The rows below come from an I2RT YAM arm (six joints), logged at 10 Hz.
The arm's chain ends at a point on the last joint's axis. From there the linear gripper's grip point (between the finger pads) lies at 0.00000 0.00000 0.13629 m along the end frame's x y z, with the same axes.
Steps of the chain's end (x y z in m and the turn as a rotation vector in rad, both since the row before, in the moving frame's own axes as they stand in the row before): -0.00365 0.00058 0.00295 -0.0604 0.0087 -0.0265; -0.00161 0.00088 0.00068 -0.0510 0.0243 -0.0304; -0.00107 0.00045 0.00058 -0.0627 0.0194 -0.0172; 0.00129 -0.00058 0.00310 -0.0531 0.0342 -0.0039; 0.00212 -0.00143 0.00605 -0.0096 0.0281 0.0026; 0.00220 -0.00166 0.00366 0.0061 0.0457 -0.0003
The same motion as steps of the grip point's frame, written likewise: -0.00236 0.00879 0.00270 -0.0604 0.0087 -0.0265; 0.00181 0.00778 0.00046 -0.0510 0.0243 -0.0304; 0.00165 0.00897 0.00029 -0.0627 0.0194 -0.0172; 0.00596 0.00664 0.00283 -0.0531 0.0342 -0.0039; 0.00595 -0.00012 0.00599 -0.0096 0.0281 0.0026; 0.00843 -0.00249 0.00352 0.0061 0.0457 -0.0003
